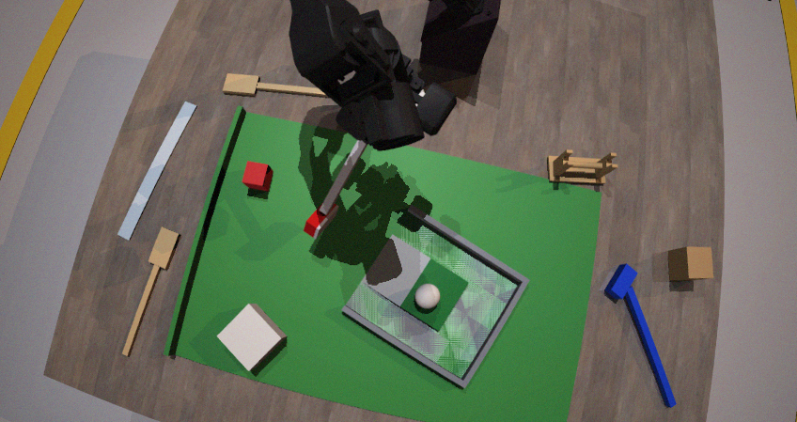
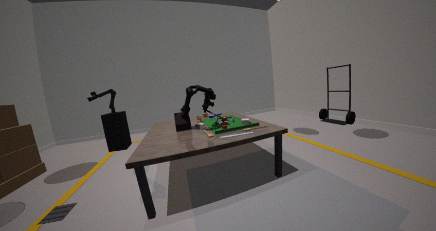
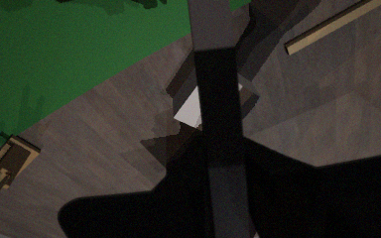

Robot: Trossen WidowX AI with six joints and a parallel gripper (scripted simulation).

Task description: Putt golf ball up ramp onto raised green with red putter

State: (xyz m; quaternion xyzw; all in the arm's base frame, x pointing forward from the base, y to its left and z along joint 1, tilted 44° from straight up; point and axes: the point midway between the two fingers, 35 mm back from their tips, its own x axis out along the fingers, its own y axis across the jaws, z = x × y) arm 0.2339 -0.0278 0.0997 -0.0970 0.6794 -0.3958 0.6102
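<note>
The red putter is 11 cm ahead of my gripper tip, 4 cm to the right of it and 4 cm below it. The rest, counted from my gripper tip: green mat: 25 cm ahead, 16 cm below, 6 cm to the left; white golf ball: 28 cm ahead, 13 cm below, 12 cm to the left; red cube: 22 cm to the right, 14 cm below, 14 cm ahead.
</note>
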